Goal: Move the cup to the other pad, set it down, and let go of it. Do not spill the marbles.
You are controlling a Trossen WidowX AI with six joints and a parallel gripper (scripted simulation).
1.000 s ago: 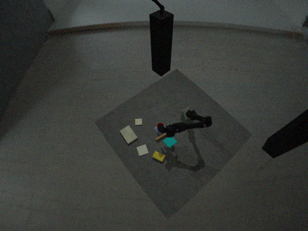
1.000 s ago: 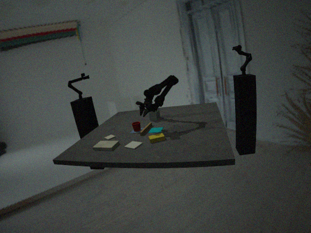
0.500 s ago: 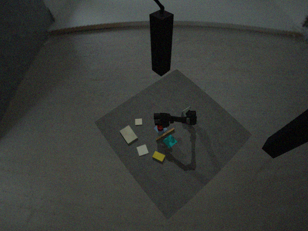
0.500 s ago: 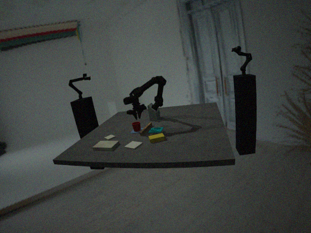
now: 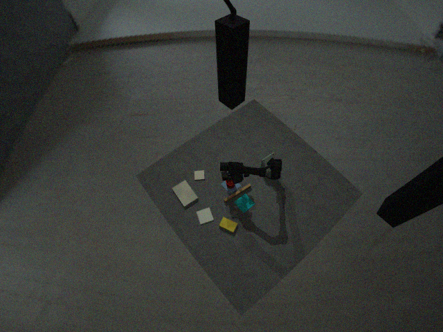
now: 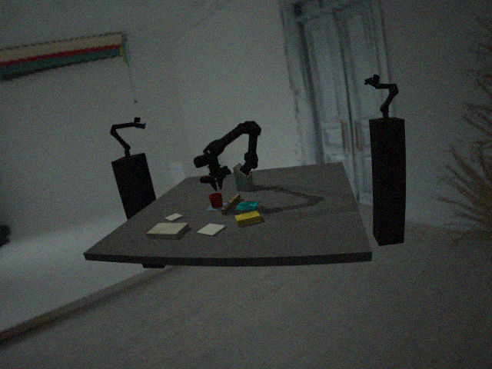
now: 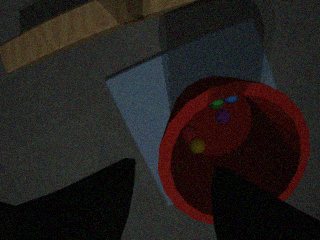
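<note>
The red cup lies 50 mm below my gripper tip, 30 mm ahead of it and 20 mm to the right of it. Also, from my gripper tip: yellow marble (80 mm below, 30 mm to the right, 10 mm ahead); purple marble (80 mm below, 30 mm ahead, 20 mm to the right); pale blue pad (100 mm below, 20 mm to the right, 20 mm ahead).
</note>
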